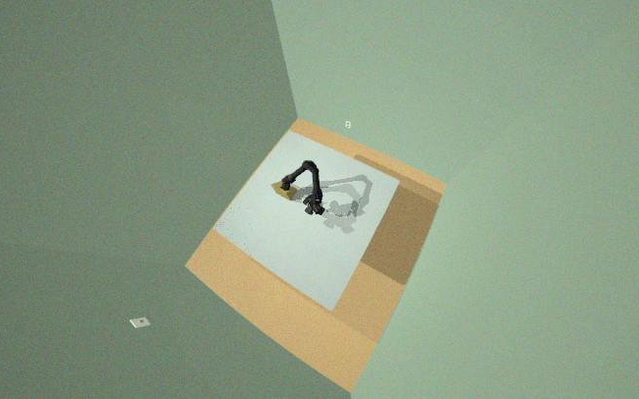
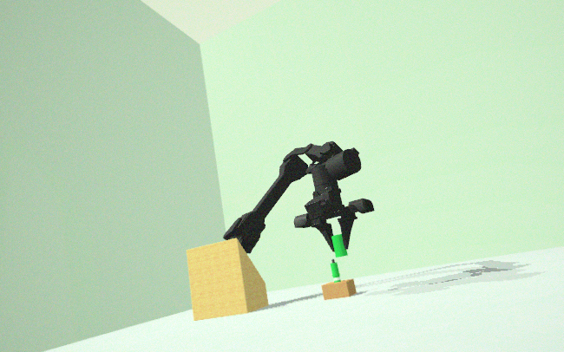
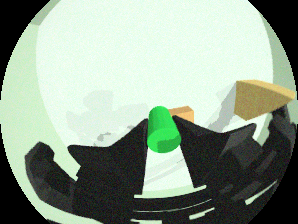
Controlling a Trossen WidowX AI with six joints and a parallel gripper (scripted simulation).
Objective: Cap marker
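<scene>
Right now my gripper tip is 9 cm above the tan holder block, 6 cm to the right of it and 5 cm past it. The rest, counted from my gripper tip: green cap 1 cm above.
</scene>
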